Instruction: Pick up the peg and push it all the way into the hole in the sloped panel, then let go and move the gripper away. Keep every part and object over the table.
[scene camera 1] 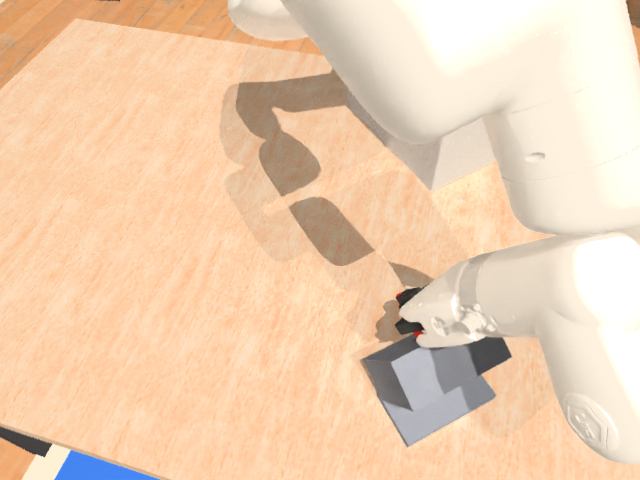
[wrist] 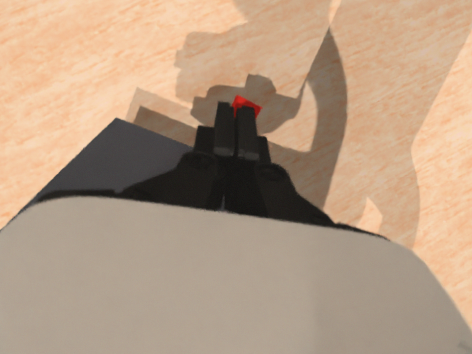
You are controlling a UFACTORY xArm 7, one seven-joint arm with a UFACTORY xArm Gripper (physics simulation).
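Frame: origin at the arm's base, x left, y ahead, z down, level; centimetres.
Seen in the pictures: gripper, fingertip midpoint: point(scene camera 1: 406, 304) point(wrist: 229, 132).
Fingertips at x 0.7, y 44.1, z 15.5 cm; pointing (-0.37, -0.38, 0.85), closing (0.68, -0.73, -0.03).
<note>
A point is followed by its place in that frame.
Small red parts of the peg point(scene camera 1: 417, 334) @[y 47.3, x 2.2, z 16.9 cm] point(wrist: 248, 105) @[y 42.6, x 0.1, z 15.6 cm] show beside the gripper and just beyond its fingertips; most of the peg is hidden. My gripper point(scene camera 1: 406, 311) @[y 44.1, x 0.7, z 15.5 cm] point(wrist: 229, 132) @[y 44.1, x 0.7, z 15.5 cm] is shut with its black fingers together, at the upper edge of the blue-grey stand point(scene camera 1: 418, 377) @[y 54.0, x 2.1, z 13.3 cm] point(wrist: 115, 155) @[y 49.7, x -1.6, z 18.2 cm]. Whether the peg's lower part sits in the stand is hidden. The light grey block with the sloped panel point(scene camera 1: 462, 155) @[y 13.0, x 8.9, z 19.7 cm] stands farther back, partly covered by the arm. Its hole does not show.
The white arm covers the right side of the scene view and hangs over the grey block. The stand has a low base point(scene camera 1: 449, 413) @[y 53.7, x 7.2, z 24.2 cm] toward the table's near side. The wooden table point(scene camera 1: 129, 258) @[y 35.5, x -41.6, z 25.6 cm] extends to the left, with arm shadows across its middle.
</note>
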